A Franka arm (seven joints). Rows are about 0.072 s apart.
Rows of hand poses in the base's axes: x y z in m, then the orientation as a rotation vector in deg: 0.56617, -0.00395, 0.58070, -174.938, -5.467, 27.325; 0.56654, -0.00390, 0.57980, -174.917, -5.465, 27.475; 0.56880, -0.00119, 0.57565, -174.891, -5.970, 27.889; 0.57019, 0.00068, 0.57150, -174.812, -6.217, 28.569; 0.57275, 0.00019, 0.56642, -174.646, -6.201, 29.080; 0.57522, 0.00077, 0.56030, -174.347, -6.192, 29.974; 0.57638, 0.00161, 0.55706, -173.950, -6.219, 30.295; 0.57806, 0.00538, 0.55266, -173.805, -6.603, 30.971; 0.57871, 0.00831, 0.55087, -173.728, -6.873, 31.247; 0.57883, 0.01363, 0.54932, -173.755, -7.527, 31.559; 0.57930, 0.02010, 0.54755, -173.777, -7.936, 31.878; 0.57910, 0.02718, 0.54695, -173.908, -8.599, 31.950; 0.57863, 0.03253, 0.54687, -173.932, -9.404, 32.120; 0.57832, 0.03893, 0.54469, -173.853, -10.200, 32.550; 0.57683, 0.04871, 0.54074, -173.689, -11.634, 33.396; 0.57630, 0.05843, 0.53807, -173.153, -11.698, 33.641; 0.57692, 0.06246, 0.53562, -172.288, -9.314, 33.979
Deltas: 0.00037, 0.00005, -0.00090, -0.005, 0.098, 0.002; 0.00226, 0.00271, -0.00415, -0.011, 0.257, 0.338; 0.00139, 0.00187, -0.00415, -0.026, 0.437, 0.176; 0.00256, -0.00049, -0.00508, 0.068, 0.346, -0.011; 0.00247, 0.00058, -0.00612, 0.125, 0.607, -0.008; 0.00116, 0.00084, -0.00324, 0.327, 0.260, -0.024; 0.00168, 0.00377, -0.00440, 0.041, 0.441, 0.259; 0.00065, 0.00293, -0.00179, 0.042, 0.180, 0.176; 0.00012, 0.00532, -0.00155, -0.038, 0.179, 0.441; 0.00047, 0.00647, -0.00177, -0.055, 0.189, 0.282; -0.00020, 0.00708, -0.00060, -0.094, 0.011, 0.449; -0.00047, 0.00535, -0.00008, -0.004, 0.087, 0.530; -0.00031, 0.00640, -0.00218, 0.036, 0.267, 0.523; -0.00149, 0.00978, -0.00395, 0.059, 0.528, 0.944; -0.00053, 0.00972, -0.00267, 0.463, 0.251, -0.021; 0.00062, 0.00403, -0.00245, 0.595, 0.426, -1.649
